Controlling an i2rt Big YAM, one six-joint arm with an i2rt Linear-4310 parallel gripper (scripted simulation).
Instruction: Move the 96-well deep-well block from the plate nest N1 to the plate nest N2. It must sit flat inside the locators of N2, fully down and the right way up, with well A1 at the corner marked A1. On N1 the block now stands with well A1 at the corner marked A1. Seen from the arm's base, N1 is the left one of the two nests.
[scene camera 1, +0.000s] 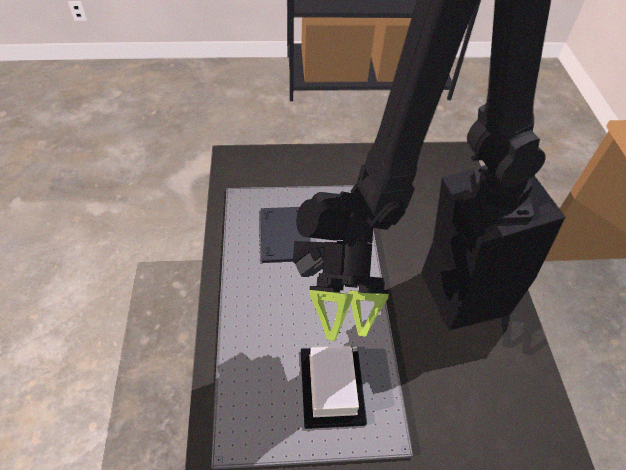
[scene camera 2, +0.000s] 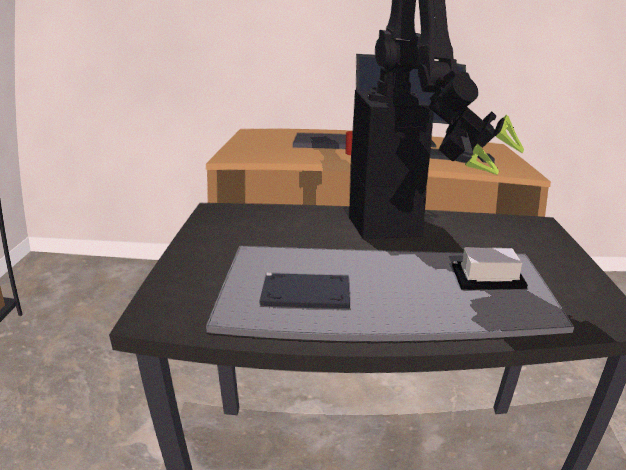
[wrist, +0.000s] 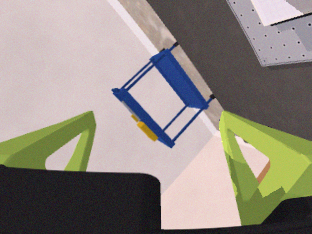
my gripper: scene camera 1; scene camera 2; wrist 157, 117
same spot on my gripper: (scene camera 2: 504, 123) = (scene camera 1: 324, 292)
same spot on dark plate nest N2: (scene camera 2: 297, 290) = (scene camera 1: 279, 227)
